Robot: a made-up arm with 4 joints.
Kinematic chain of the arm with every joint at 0, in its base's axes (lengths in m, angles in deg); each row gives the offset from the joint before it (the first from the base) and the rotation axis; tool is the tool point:
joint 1: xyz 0 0 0.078 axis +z
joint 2: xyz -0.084 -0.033 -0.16 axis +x
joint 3: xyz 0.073 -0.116 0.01 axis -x
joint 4: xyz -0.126 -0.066 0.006 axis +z
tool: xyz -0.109 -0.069 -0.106
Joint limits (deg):
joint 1: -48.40..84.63
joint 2: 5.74..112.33
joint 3: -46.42..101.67
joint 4: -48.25..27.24
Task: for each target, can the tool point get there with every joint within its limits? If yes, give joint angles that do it. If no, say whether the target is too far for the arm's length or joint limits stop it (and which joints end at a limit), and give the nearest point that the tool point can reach.
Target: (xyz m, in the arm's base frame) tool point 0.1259 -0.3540 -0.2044
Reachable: yes | joints 62.08 29.82 41.55 -7.29
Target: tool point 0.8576 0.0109 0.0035
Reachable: no: too far | nearest point 0.3309 -0.2343 -0.0586 | short by 0.584 m
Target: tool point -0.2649 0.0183 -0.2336
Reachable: yes | joints -3.50 61.03 -29.04 -37.18
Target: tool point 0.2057 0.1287 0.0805
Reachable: no: joint limits stop it (at a limit: joint 1, joint 2, joint 3, joint 4) | nearest point 0.0177 0.2862 -0.1641 | short by 0.346 m
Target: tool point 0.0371 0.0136 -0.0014
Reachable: no: joint limits stop it (at a limit: joint 1, joint 2, joint 3, joint 4) | nearest point -0.1235 0.2394 -0.1110 | short by 0.298 m
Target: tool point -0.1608 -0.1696 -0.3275
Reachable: yes | joints 67.67 82.42 -23.82 18.80
